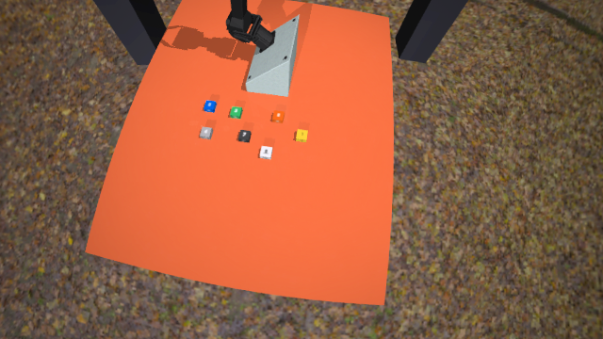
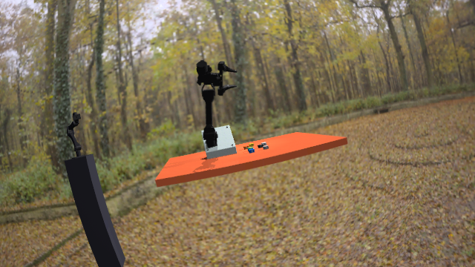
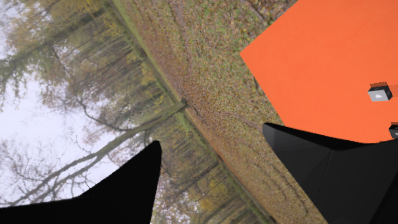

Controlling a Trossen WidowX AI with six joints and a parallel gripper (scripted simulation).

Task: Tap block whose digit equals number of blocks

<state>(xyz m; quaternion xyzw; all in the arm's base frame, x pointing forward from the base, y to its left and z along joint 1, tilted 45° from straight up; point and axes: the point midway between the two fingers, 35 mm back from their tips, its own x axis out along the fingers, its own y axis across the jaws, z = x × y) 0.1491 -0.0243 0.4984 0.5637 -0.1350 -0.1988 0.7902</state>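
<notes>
Now: the black block 420 mm below my gripper tip, 340 mm to the left of it and 160 mm ahead of it. From my gripper tip the other things lie so: blue block 420 mm below, 210 mm to the left, 60 mm ahead; then green block 420 mm below, 300 mm to the left, 80 mm ahead; then grey block 420 mm below, 210 mm to the left, 160 mm ahead.
</notes>
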